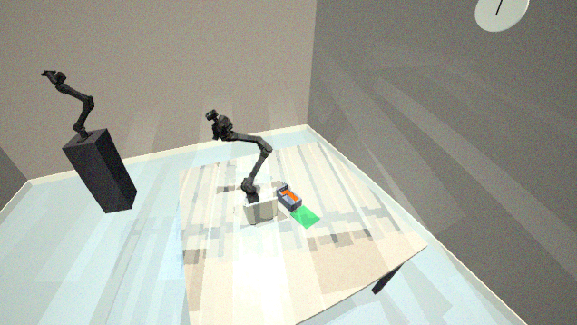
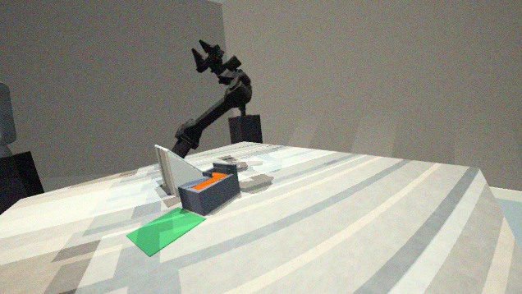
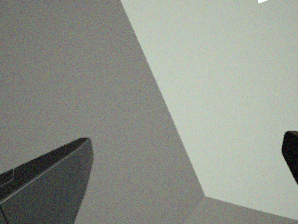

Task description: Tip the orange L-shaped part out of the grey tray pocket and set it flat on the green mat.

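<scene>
Now: the orange L-shaped part 350 mm ahead of my gripper tip, 140 mm to the right of it and 520 mm below it. Round my gripper tip: green mat (410 mm ahead, 290 mm to the right, 580 mm below).
</scene>
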